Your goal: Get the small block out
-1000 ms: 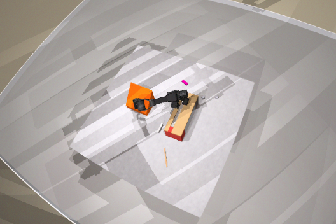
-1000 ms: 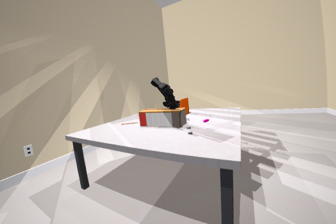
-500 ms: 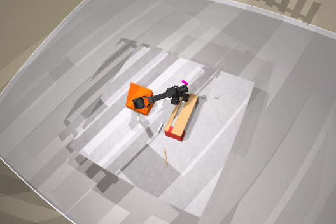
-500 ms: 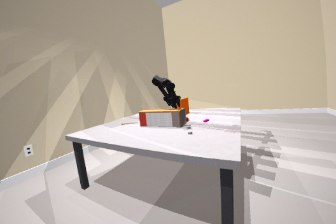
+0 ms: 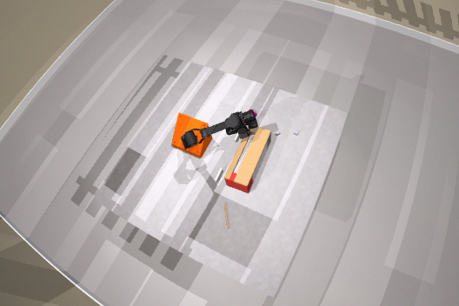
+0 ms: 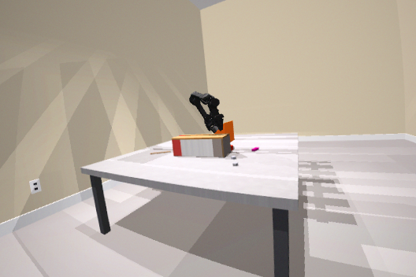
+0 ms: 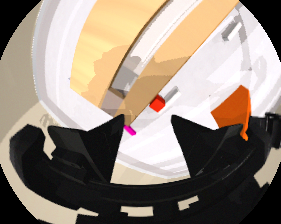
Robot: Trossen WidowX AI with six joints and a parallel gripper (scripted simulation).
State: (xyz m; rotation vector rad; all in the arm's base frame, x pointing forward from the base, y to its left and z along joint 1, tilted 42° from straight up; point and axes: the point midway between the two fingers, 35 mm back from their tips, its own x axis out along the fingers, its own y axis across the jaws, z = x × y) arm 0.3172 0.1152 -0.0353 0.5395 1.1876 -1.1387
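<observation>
Right now the red block is 130 mm below my gripper tip, 40 mm to the left of it and 40 mm behind it. The rest, counted from my gripper tip: tan box 130 mm to the right, 90 mm below, 30 mm ahead; thin wooden stick 500 mm to the right, 150 mm below, 30 mm ahead.
</observation>
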